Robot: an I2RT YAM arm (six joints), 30 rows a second.
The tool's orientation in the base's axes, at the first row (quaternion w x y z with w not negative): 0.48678, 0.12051, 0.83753, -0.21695
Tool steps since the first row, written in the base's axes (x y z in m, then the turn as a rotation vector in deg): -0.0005, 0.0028, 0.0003, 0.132, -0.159, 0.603; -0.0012, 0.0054, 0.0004, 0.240, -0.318, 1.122; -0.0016, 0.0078, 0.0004, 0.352, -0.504, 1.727; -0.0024, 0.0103, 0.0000, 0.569, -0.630, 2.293; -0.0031, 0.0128, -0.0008, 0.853, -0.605, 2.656; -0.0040, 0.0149, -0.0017, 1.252, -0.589, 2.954
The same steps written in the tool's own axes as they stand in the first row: 0.0000, 0.0022, -0.0019, -0.587, -0.233, -0.083; 0.0002, 0.0041, -0.0037, -1.090, -0.456, -0.149; 0.0004, 0.0061, -0.0051, -1.669, -0.721, -0.235; 0.0011, 0.0080, -0.0068, -2.267, -0.882, -0.253; 0.0021, 0.0101, -0.0082, -2.723, -0.832, -0.206; 0.0033, 0.0118, -0.0095, -3.180, -0.726, -0.037
